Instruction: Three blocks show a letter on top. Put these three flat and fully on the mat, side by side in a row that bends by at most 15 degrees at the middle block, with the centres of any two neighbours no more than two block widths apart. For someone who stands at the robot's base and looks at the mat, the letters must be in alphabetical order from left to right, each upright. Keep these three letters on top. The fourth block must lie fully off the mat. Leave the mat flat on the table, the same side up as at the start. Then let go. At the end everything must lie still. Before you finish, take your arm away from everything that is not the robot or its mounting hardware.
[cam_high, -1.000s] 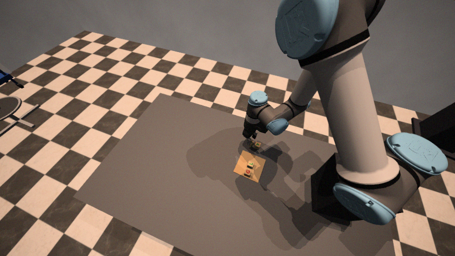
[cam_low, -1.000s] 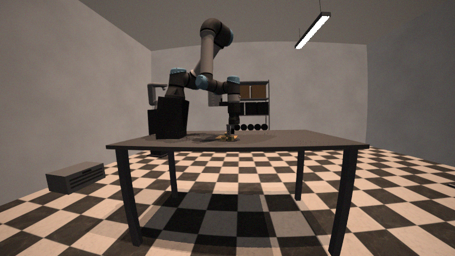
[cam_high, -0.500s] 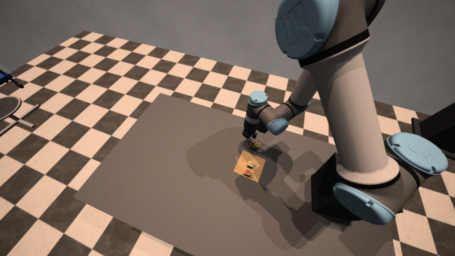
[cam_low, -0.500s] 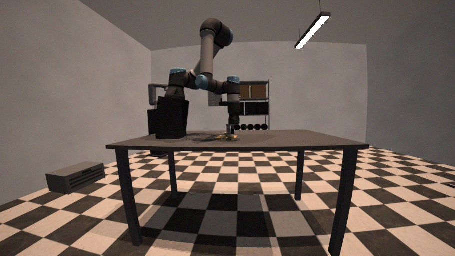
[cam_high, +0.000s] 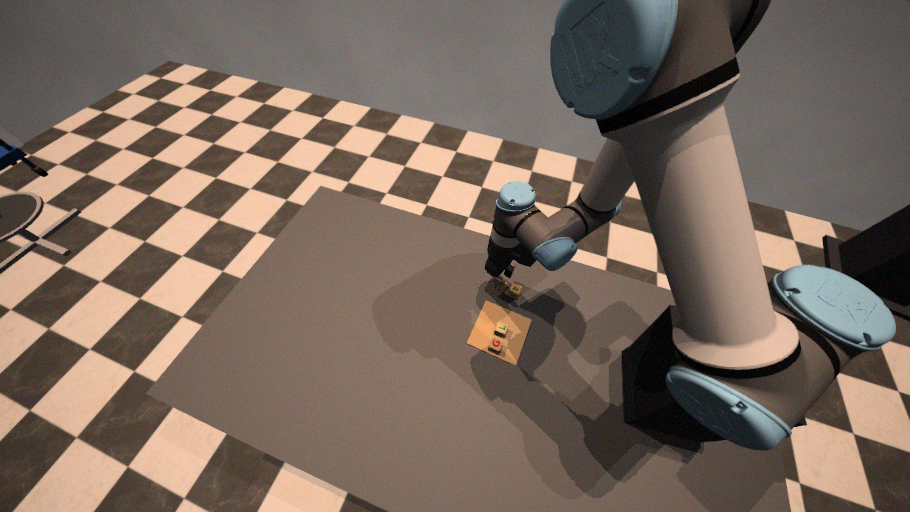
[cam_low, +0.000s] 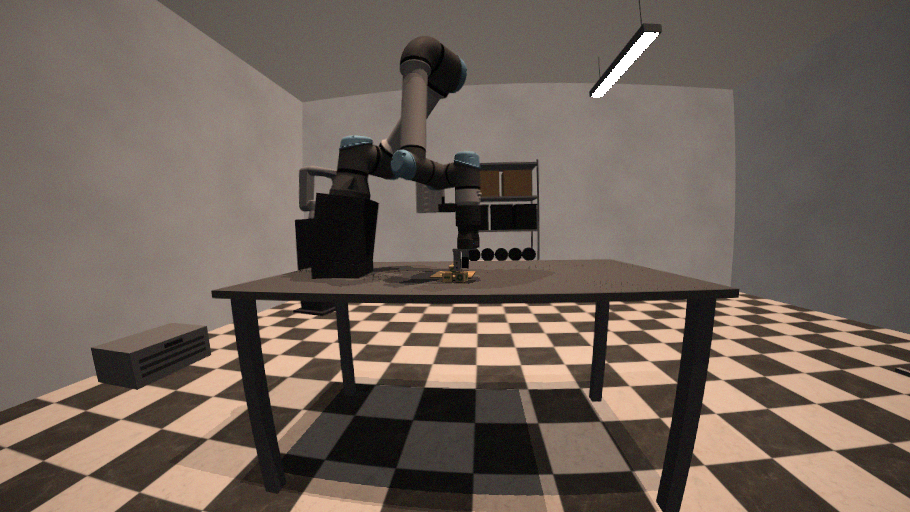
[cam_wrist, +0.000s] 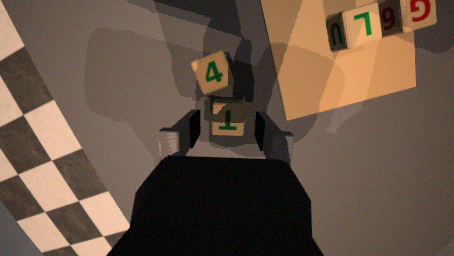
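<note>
Now: hand 60 mm past the orange mat, 120 mm to the right of it and 50 mm above it.
</note>
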